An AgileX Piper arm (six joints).
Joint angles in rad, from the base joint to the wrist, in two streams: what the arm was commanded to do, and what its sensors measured. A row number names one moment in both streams.
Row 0, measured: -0.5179, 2.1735, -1.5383, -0.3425, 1.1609, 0.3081
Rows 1 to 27, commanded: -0.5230, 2.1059, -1.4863, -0.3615, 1.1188, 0.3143; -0.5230, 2.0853, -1.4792, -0.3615, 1.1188, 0.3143; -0.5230, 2.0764, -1.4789, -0.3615, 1.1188, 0.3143; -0.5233, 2.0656, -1.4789, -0.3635, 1.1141, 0.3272; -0.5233, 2.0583, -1.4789, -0.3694, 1.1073, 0.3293; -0.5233, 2.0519, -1.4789, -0.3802, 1.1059, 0.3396; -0.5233, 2.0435, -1.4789, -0.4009, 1.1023, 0.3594; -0.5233, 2.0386, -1.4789, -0.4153, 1.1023, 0.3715; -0.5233, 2.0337, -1.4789, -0.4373, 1.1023, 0.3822; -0.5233, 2.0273, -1.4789, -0.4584, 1.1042, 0.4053; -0.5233, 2.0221, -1.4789, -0.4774, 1.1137, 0.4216; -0.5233, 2.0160, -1.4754, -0.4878, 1.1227, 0.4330; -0.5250, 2.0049, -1.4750, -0.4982, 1.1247, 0.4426; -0.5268, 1.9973, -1.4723, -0.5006, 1.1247, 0.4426; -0.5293, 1.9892, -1.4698, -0.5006, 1.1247, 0.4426; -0.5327, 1.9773, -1.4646, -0.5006, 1.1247, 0.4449; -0.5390, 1.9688, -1.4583, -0.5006, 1.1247, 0.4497; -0.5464, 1.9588, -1.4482, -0.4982, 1.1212, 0.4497; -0.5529, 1.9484, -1.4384, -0.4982, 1.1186, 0.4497; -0.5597, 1.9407, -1.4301, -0.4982, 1.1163, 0.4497; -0.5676, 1.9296, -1.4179, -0.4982, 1.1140, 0.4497; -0.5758, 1.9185, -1.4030, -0.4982, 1.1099, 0.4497; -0.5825, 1.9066, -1.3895, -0.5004, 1.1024, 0.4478; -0.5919, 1.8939, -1.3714, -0.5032, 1.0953, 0.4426; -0.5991, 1.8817, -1.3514, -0.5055, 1.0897, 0.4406; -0.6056, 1.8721, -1.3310, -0.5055, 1.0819, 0.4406; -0.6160, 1.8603, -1.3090, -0.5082, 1.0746, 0.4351
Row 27, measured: -0.5808, 1.9080, -1.3772, -0.4919, 1.1044, 0.4425
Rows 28 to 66, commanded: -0.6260, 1.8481, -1.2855, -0.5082, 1.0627, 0.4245; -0.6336, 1.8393, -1.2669, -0.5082, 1.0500, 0.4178; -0.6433, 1.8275, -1.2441, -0.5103, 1.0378, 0.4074; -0.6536, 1.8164, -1.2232, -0.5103, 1.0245, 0.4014; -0.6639, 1.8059, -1.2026, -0.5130, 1.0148, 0.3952; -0.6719, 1.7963, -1.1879, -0.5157, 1.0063, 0.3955; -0.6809, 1.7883, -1.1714, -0.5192, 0.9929, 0.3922; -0.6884, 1.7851, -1.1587, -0.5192, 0.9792, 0.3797; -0.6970, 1.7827, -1.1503, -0.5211, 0.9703, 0.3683; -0.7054, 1.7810, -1.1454, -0.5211, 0.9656, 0.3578; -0.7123, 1.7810, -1.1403, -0.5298, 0.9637, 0.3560; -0.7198, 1.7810, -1.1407, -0.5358, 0.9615, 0.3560; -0.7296, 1.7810, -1.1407, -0.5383, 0.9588, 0.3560; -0.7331, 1.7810, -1.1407, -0.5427, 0.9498, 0.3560; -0.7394, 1.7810, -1.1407, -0.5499, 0.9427, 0.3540; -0.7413, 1.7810, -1.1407, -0.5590, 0.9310, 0.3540; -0.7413, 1.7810, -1.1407, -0.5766, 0.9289, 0.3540; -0.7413, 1.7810, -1.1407, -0.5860, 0.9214, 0.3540; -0.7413, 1.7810, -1.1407, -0.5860, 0.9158, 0.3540; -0.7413, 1.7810, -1.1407, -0.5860, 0.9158, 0.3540; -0.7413, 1.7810, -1.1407, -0.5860, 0.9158, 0.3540; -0.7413, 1.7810, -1.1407, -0.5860, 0.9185, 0.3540; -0.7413, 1.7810, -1.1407, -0.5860, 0.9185, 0.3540; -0.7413, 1.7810, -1.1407, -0.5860, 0.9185, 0.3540; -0.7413, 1.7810, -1.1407, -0.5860, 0.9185, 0.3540; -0.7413, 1.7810, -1.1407, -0.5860, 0.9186, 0.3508; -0.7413, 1.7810, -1.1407, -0.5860, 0.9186, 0.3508; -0.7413, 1.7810, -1.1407, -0.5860, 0.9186, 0.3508; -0.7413, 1.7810, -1.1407, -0.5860, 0.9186, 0.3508; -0.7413, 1.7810, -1.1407, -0.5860, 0.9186, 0.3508; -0.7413, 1.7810, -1.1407, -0.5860, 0.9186, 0.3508; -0.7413, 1.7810, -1.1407, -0.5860, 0.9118, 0.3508; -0.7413, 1.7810, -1.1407, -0.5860, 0.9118, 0.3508; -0.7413, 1.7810, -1.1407, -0.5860, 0.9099, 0.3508; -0.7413, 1.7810, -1.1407, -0.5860, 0.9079, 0.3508; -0.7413, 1.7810, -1.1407, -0.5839, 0.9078, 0.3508; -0.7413, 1.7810, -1.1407, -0.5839, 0.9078, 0.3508; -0.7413, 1.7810, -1.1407, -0.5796, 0.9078, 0.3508; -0.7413, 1.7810, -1.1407, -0.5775, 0.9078, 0.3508
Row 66, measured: -0.7354, 1.7888, -1.1441, -0.5731, 0.9191, 0.3611
